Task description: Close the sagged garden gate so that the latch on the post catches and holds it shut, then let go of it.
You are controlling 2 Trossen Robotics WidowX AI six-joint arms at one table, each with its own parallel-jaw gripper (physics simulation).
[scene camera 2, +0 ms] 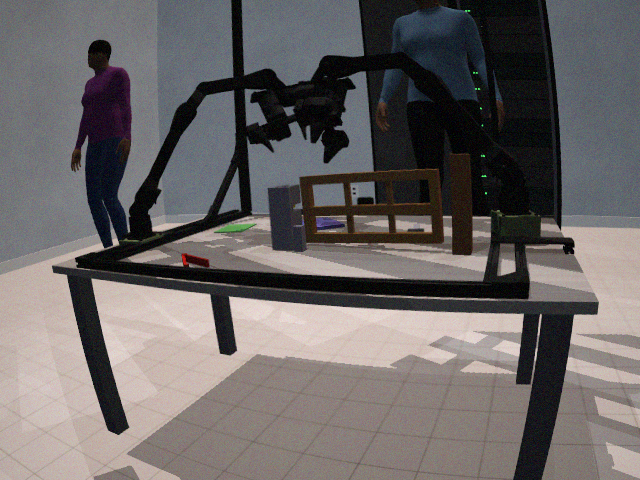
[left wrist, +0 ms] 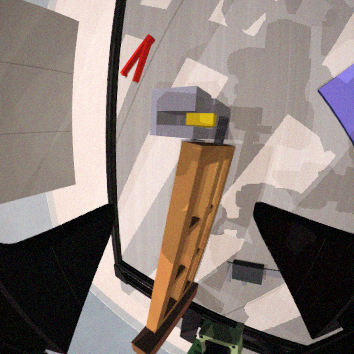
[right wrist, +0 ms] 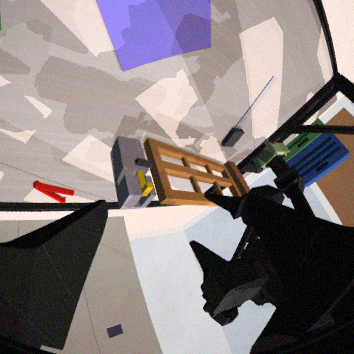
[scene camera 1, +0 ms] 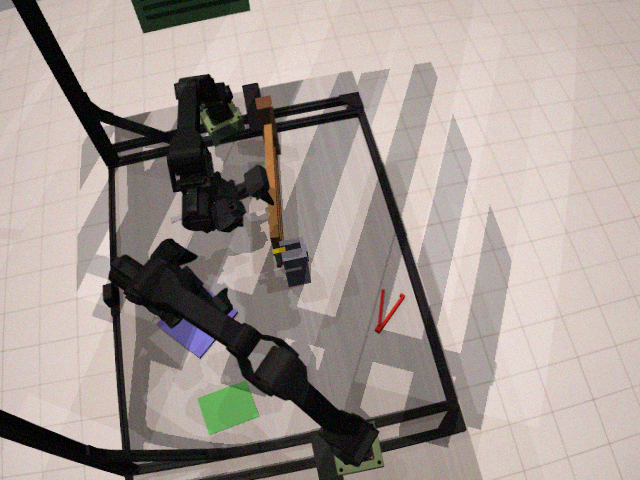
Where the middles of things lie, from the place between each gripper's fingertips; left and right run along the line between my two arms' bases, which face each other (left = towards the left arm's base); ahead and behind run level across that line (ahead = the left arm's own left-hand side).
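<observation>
Grey latch post (scene camera 1: 295, 259): my right gripper 19 cm short of it, 5 cm to the right of it, 16 cm above it. From my right hand: thin rod with dark block (left wrist: 246, 271), 5 cm ahead, 34 cm to the left, 22 cm below; wooden garden gate (scene camera 2: 310, 211), 20 cm ahead, 21 cm to the left, 14 cm below; brown hinge post (scene camera 2: 460, 168), 26 cm ahead, 42 cm to the left, 13 cm below.
From my left hand: grey latch post, 5 cm ahead, 6 cm to the right, 14 cm below; thin rod with dark block, 9 cm behind, 23 cm to the left, 20 cm below; wooden garden gate, 6 cm ahead, 10 cm to the left, 12 cm below; brown hinge post, 12 cm ahead, 31 cm to the left, 11 cm below.
</observation>
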